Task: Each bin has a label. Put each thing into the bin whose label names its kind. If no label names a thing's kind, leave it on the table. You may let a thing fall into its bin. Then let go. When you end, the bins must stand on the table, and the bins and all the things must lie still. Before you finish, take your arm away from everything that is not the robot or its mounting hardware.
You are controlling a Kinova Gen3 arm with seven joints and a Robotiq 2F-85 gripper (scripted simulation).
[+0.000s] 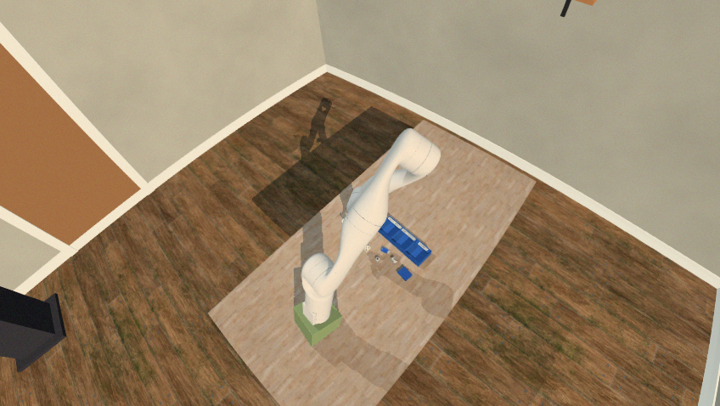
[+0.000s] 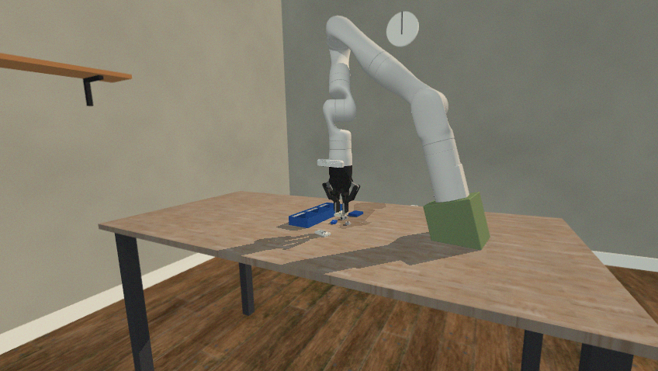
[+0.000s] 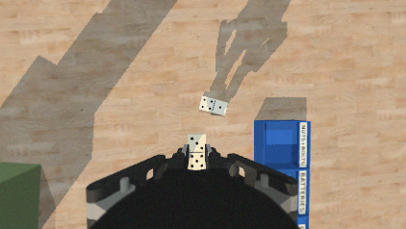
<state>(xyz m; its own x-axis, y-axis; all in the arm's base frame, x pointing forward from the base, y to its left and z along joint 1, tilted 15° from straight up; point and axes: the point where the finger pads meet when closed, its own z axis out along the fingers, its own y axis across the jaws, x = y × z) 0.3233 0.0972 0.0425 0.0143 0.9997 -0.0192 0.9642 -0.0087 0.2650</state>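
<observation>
Right now my hand is 7 cm to the left of the grey ring, 7 cm above it and 1 cm short of it. From my hand the other things lie so: flat blue block (19 cm to the right, 7 cm below, 4 cm ahead); white tile (2 cm below).
</observation>
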